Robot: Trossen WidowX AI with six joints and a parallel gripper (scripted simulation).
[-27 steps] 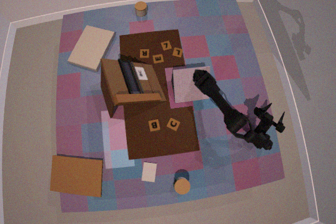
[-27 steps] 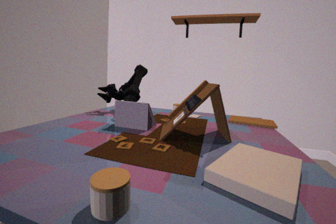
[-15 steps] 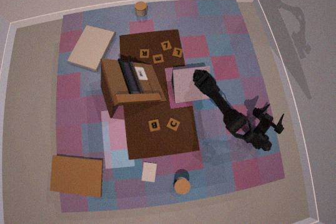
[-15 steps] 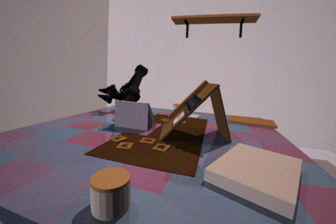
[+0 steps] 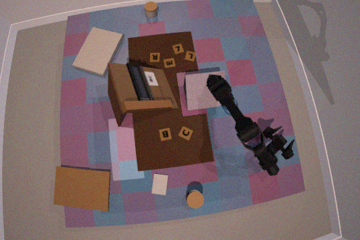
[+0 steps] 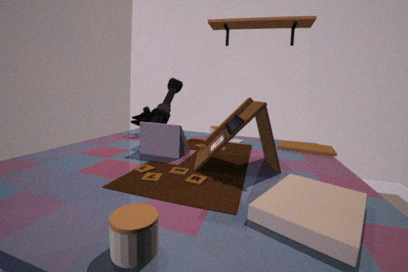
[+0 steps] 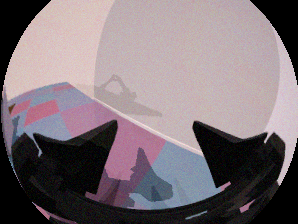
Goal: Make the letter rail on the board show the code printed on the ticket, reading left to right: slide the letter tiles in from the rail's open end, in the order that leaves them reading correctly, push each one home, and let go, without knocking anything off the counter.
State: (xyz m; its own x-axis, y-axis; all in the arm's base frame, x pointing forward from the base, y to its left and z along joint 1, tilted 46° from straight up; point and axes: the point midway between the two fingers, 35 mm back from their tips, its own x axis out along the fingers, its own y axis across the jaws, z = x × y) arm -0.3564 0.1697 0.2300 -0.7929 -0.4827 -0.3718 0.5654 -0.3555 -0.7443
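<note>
My gripper tip is 62 cm short of the orange letter tile, 1 cm to the left of it and 10 cm above it. The rest, counted from my gripper tip: white ticket 70 cm ahead, 28 cm to the right; then brown mat 59 cm ahead, 23 cm to the right, 10 cm below; then small white card 65 cm ahead, 24 cm to the left, 10 cm below.
</note>
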